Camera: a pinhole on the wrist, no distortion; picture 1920 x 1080 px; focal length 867.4 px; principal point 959.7 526.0 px. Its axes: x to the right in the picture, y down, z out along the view. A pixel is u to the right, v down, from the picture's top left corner.
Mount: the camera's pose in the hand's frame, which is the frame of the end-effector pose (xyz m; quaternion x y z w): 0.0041 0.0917 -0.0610 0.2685 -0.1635 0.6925 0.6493
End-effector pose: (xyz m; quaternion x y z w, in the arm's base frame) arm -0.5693 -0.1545 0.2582 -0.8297 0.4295 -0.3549 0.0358
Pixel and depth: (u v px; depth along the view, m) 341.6 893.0 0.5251
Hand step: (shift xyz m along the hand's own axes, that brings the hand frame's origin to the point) -0.1267 -0.5369 0.1689
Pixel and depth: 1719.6 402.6 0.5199
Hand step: 0.1543 0.1699 0.6132
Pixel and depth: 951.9 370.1 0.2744
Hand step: 0.0966 -0.0630 0.1517
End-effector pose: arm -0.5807 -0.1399 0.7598 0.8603 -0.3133 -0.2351 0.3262
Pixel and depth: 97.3 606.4 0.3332
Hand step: 0.0310 -0.3720 0.0166
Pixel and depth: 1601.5 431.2 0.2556
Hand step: 0.0701 0.1011 0.2512
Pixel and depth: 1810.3 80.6 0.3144
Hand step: 0.2097 0.1778 0.3516
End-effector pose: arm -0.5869 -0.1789 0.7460 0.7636 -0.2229 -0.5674 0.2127
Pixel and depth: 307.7 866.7 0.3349
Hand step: -0.0691 -0.3188 0.0767
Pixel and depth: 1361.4 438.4 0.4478
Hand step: 0.1176 0.0071 0.4139
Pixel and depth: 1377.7 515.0 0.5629
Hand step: 0.0975 -0.0112 0.5482
